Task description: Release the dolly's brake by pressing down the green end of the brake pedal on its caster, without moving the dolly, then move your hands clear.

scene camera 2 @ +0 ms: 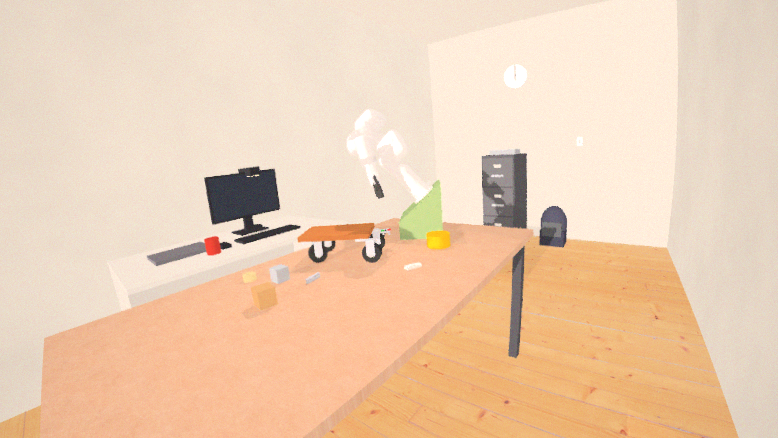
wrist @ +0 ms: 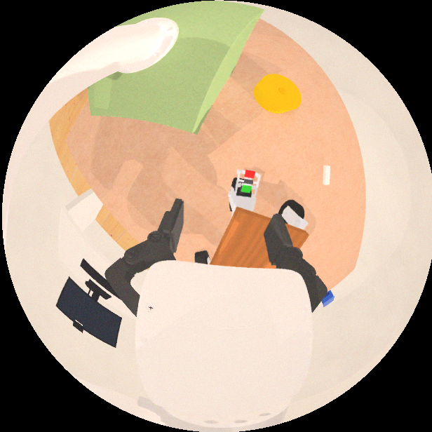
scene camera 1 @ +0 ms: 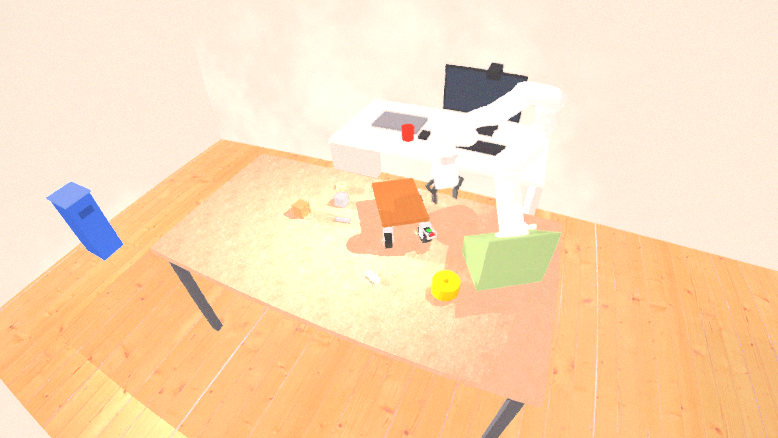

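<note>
The dolly (scene camera 1: pixel 400 201) (scene camera 2: pixel 337 232) (wrist: pixel 242 237) has an orange deck and stands on its casters on the table. The brake pedal is on the caster at the deck corner nearest the green base. Its green end (scene camera 1: pixel 429 230) (scene camera 2: pixel 383 231) (wrist: pixel 246 188) is on the deck side, and its red end (scene camera 1: pixel 432 235) (scene camera 2: pixel 388 229) (wrist: pixel 249 173) points outward. The pedal's tilt is too small to judge. My gripper (scene camera 1: pixel 444 199) (scene camera 2: pixel 379 195) (wrist: pixel 227 217) is open and empty. It hangs well above the table and the dolly, with its fingers apart from the pedal.
A green wedge-shaped base (scene camera 1: pixel 517 261) (scene camera 2: pixel 424 217) (wrist: pixel 150 85) carries the arm. A yellow cylinder (scene camera 1: pixel 445 285) (scene camera 2: pixel 438 239) (wrist: pixel 277 94) stands near it. A white piece (scene camera 1: pixel 372 276) (scene camera 2: pixel 412 266) (wrist: pixel 326 175) lies in front of the dolly. An orange cube (scene camera 1: pixel 300 208) (scene camera 2: pixel 264 295) and a grey cube (scene camera 1: pixel 341 199) (scene camera 2: pixel 279 273) stand beyond the dolly's other end.
</note>
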